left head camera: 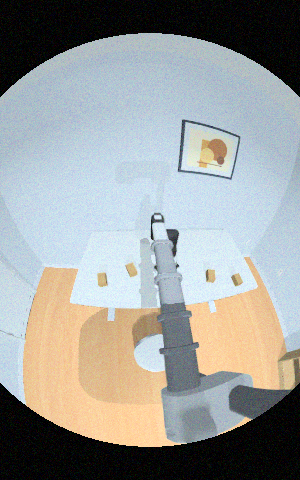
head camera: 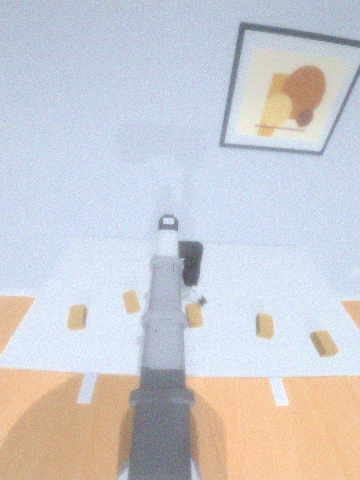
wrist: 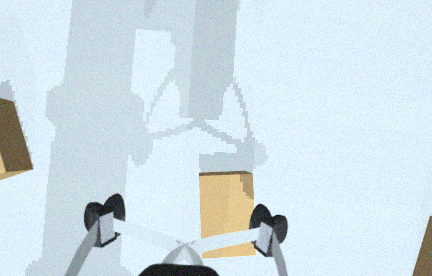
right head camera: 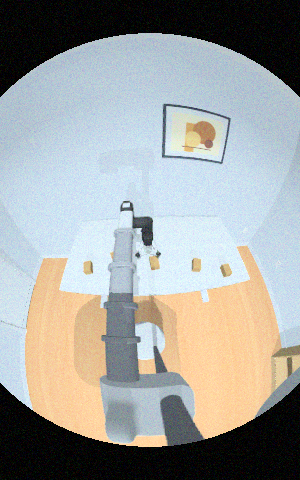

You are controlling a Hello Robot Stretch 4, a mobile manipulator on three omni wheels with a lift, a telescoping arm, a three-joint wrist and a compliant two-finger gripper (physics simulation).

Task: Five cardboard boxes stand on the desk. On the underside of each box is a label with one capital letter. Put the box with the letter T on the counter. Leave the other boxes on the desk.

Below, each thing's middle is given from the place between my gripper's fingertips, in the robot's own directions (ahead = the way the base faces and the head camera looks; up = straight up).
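The framed picture [head camera: 287,88] is a long way above my hand, well to the right of it and far ahead of it.
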